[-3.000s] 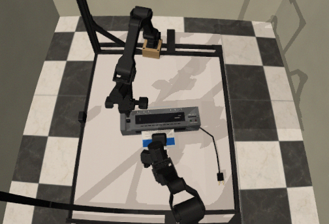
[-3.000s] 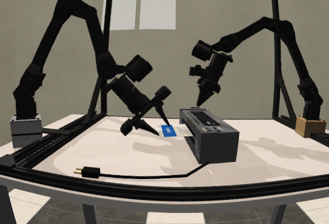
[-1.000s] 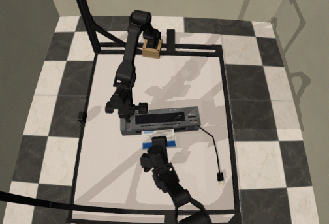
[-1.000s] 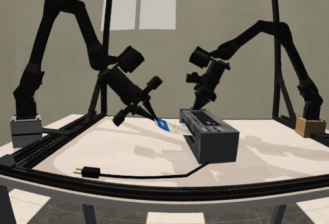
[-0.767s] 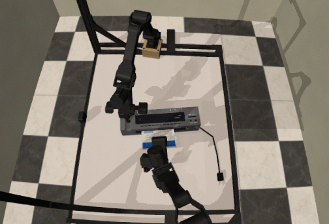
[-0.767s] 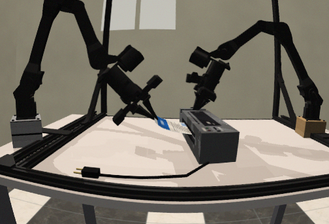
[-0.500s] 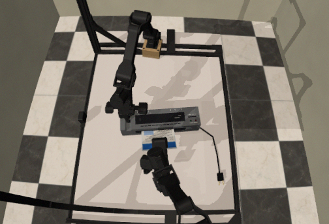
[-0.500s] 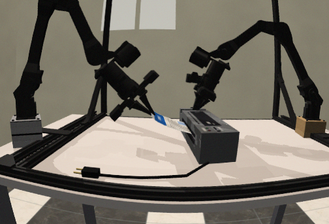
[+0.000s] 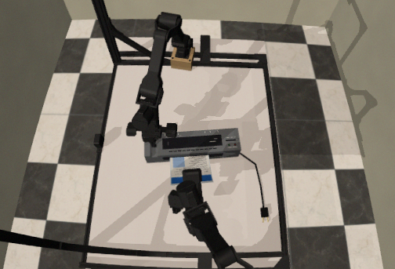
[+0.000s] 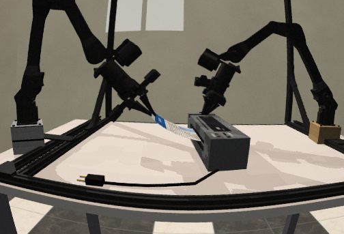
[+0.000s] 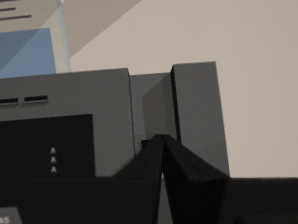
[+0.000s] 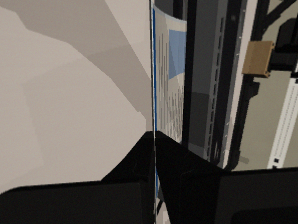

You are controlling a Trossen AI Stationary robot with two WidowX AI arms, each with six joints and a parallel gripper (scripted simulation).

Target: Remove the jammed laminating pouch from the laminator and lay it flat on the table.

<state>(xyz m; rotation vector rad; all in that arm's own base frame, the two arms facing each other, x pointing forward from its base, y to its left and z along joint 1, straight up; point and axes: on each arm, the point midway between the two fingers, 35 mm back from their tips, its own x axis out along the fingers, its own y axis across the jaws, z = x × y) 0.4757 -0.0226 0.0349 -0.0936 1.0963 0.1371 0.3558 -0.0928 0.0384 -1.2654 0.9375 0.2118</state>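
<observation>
The release key is 10 mm to the right of my left hand and 40 mm below it. From my left hand the other things lie so: plug (380 mm ahead, 340 mm to the right, 90 mm below).
</observation>
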